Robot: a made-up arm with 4 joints.
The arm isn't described. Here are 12 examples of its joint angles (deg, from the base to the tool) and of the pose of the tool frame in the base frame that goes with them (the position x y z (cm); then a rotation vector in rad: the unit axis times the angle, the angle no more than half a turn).
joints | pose
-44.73 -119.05 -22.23 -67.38 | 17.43 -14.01 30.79 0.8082 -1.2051 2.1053
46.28 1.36 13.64 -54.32 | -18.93 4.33 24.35 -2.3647 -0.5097 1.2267
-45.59 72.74 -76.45 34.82 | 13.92 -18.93 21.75 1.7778 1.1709 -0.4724
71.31 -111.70 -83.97 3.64 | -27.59 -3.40 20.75 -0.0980 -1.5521 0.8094
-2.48 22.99 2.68 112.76 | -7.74 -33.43 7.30 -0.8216 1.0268 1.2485
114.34 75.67 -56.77 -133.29 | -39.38 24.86 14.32 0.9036 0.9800 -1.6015
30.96 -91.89 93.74 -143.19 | -3.86 9.38 18.65 -1.3798 -0.8616 2.0426
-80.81 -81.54 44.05 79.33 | 16.82 -22.45 20.99 1.2423 -1.9755 -1.5090
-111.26 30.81 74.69 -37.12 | 2.81 -1.01 28.24 -1.3329 -2.4132 1.2820
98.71 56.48 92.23 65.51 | -17.02 -0.62 16.30 -0.1978 0.4655 -1.4911
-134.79 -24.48 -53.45 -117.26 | 39.41 17.76 25.60 -2.7585 1.2611 0.3417
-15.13 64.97 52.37 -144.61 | -13.37 -7.26 4.19 1.3694 0.9603 0.7548
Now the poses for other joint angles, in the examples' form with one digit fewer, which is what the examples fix.
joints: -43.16 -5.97 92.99 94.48
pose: -1.4 -18.6 9.4 -0.291 1.330 0.840
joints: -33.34 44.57 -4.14 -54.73
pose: -10.0 -24.1 14.4 1.496 1.932 -0.351
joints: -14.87 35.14 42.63 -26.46
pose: -6.2 -9.4 23.8 -2.381 -0.958 0.865
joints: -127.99 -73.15 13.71 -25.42
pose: 9.2 -0.6 23.8 -0.113 0.581 -1.568
